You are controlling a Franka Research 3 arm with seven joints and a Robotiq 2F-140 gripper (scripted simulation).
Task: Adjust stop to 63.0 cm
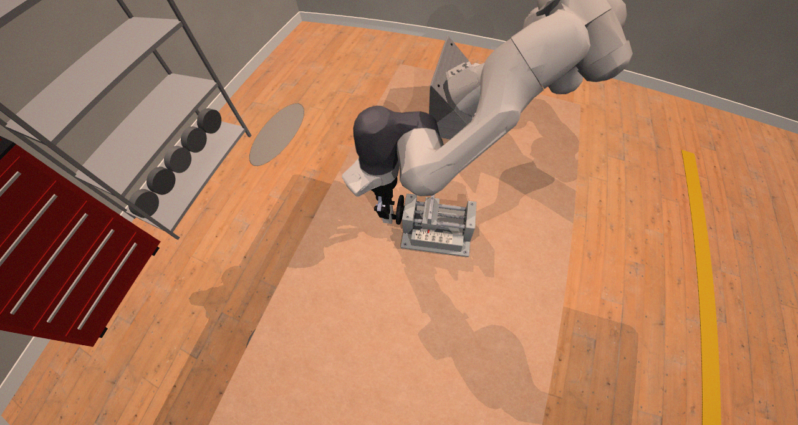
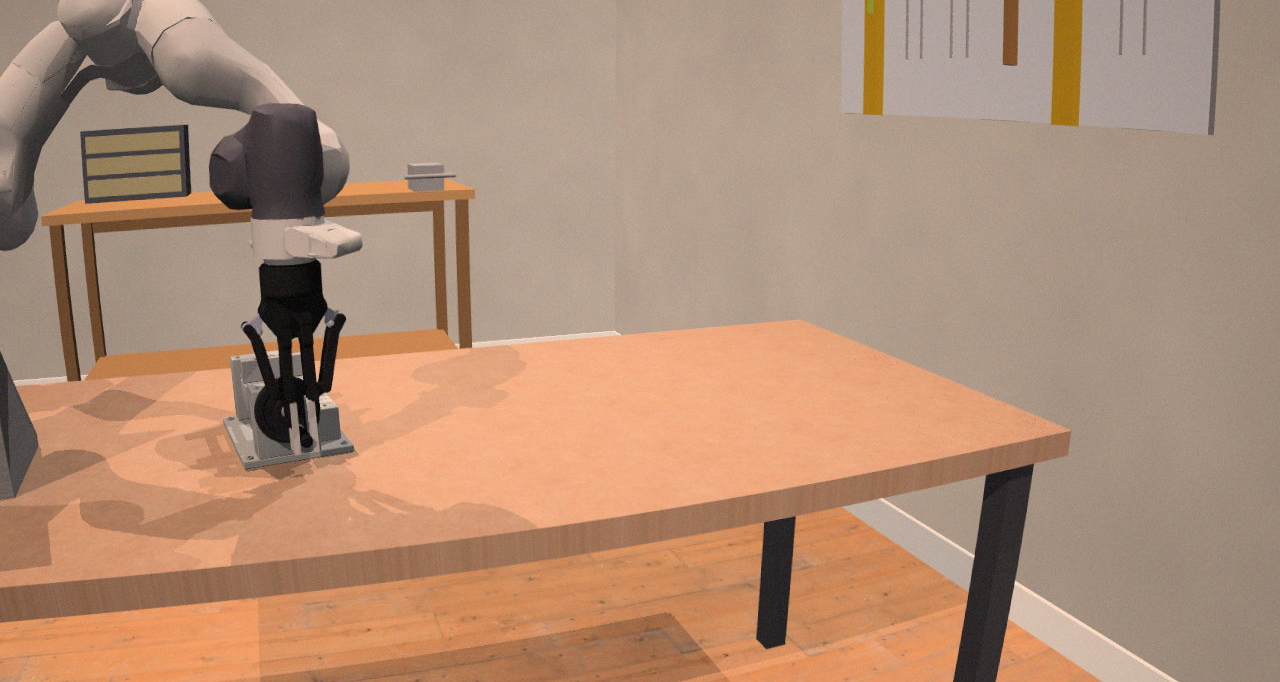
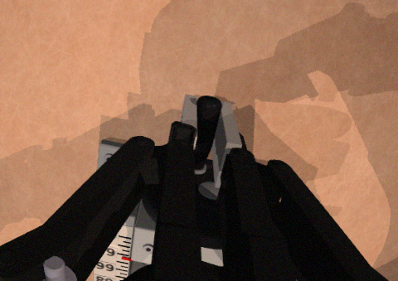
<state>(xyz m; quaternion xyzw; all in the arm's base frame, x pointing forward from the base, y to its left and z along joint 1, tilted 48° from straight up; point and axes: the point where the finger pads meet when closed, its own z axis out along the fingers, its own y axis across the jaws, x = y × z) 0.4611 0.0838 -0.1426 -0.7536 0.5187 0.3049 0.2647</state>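
Right now the sliding stop is 12 cm to the left of my hand, 3 cm behind it and 3 cm above it. Round my hand: black handwheel 2 cm to the left, 1 cm below, 1 cm behind.
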